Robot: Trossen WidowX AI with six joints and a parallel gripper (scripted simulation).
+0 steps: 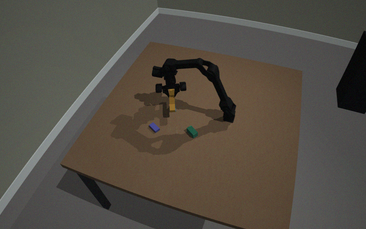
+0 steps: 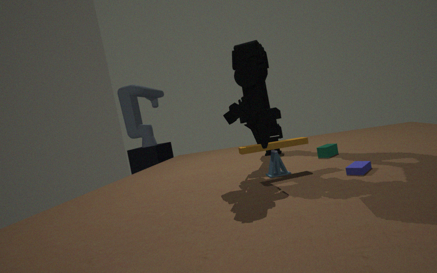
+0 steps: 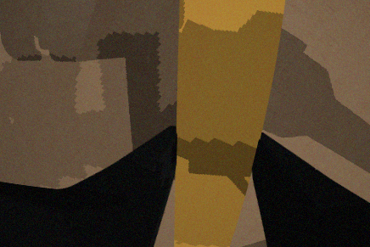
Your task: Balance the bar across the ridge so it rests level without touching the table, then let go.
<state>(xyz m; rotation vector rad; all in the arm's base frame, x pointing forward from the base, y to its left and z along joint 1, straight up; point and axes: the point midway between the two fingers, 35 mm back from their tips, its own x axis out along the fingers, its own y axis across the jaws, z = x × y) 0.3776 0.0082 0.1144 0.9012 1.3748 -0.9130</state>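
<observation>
Now: gripper tip 1 cm past the yellow bar and 3 cm to the right of it. Also, from my gripper tip: purple block: 4 cm ahead, 21 cm to the left, 7 cm below; then green block: 20 cm behind, 18 cm to the left, 6 cm below.
</observation>
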